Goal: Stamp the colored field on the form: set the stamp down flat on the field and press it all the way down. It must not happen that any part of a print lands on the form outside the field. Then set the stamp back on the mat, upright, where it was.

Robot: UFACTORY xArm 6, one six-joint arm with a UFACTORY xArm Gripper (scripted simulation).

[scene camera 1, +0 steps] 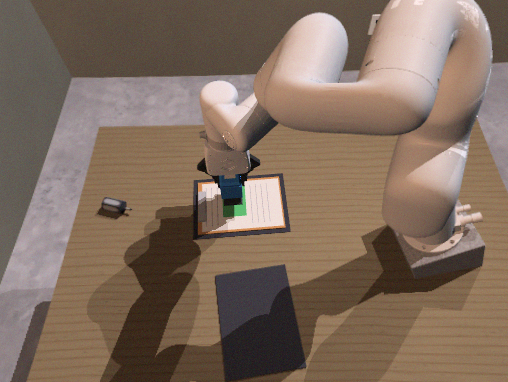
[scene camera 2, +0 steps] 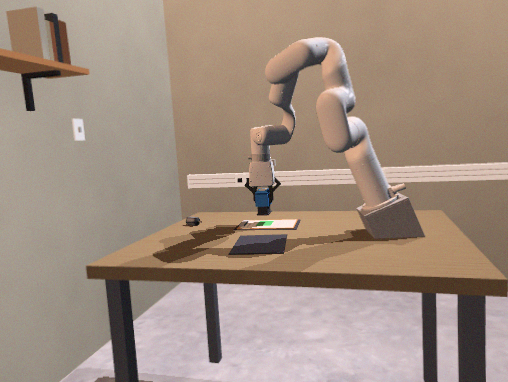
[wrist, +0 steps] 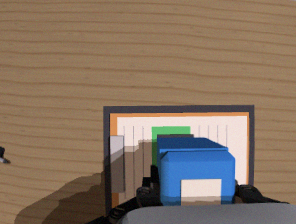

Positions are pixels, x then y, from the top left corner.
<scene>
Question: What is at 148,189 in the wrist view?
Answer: My gripper.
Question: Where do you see a dark mat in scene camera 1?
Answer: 258,323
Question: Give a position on a blue stamp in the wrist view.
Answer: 192,170
</scene>
